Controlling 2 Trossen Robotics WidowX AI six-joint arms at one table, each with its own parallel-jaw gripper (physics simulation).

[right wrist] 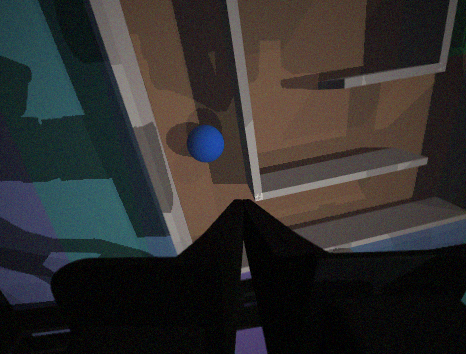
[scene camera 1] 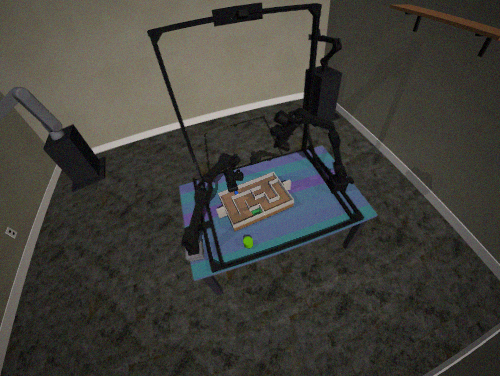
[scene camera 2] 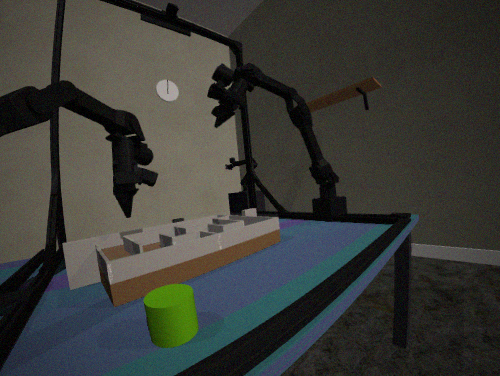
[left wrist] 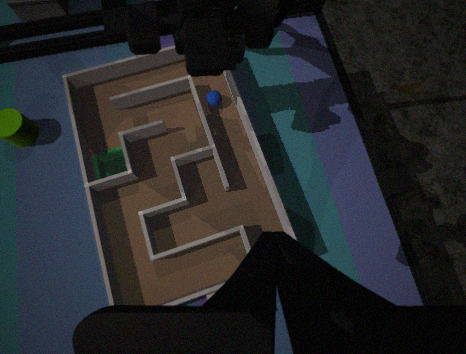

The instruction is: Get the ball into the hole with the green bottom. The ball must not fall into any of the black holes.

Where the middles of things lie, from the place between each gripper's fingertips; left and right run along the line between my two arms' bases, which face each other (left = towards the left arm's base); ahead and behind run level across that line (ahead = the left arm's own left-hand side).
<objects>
Now: the wooden maze box (scene camera 2: 130,263) 120 mm to the left of my right hand, 90 mm ahead of it and 70 mm below it. The rest, counted from my right hand: green cylinder (scene camera 2: 171,314) (350 mm ahead, 90 mm below, 60 mm to the right).
Now: left hand 33 cm above the wooden maze box, 17 cm to the left of it and 5 cm short of it. The rest, counted from my left hand: green cylinder (35 cm below, 34 cm to the right, 31 cm ahead).
</objects>
